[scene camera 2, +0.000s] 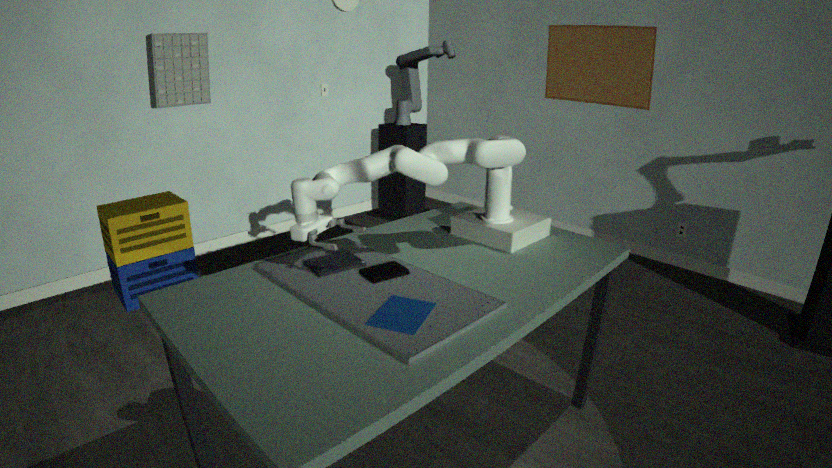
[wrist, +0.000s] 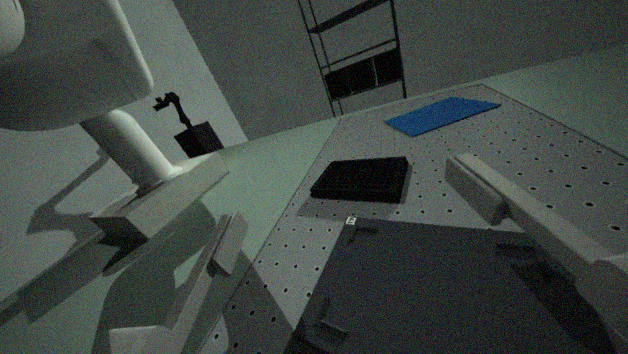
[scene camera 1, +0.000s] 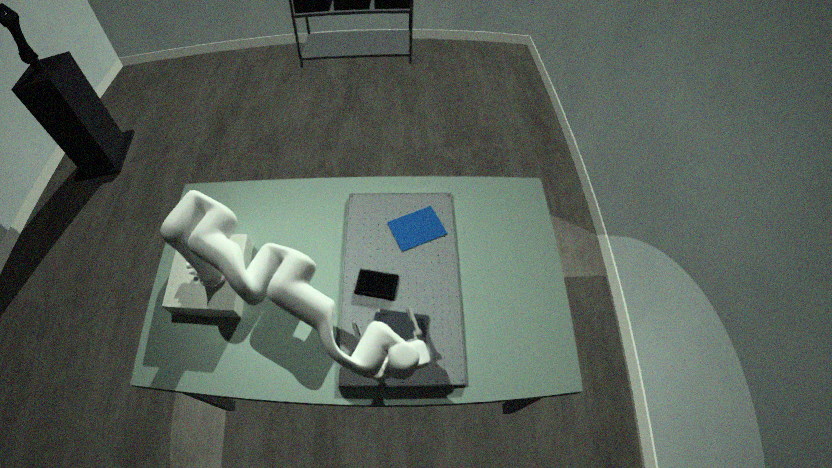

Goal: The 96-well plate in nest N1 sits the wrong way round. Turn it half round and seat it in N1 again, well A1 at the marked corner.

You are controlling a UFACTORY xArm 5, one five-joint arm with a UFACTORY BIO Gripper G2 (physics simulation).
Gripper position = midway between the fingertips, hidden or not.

I see my gripper [scene camera 2: 351, 238], a black 96-well plate [scene camera 1: 371, 283], a flat blue rectangle [wrist: 444, 112] and a nest N1 [scene camera 1: 399, 322].
The black 96-well plate shows as well in the wrist view [wrist: 379, 179]. My gripper also shows in scene camera 1 [scene camera 1: 381, 314]. The nest N1 is seen too in scene camera 2 [scene camera 2: 337, 262] and in the wrist view [wrist: 408, 280].
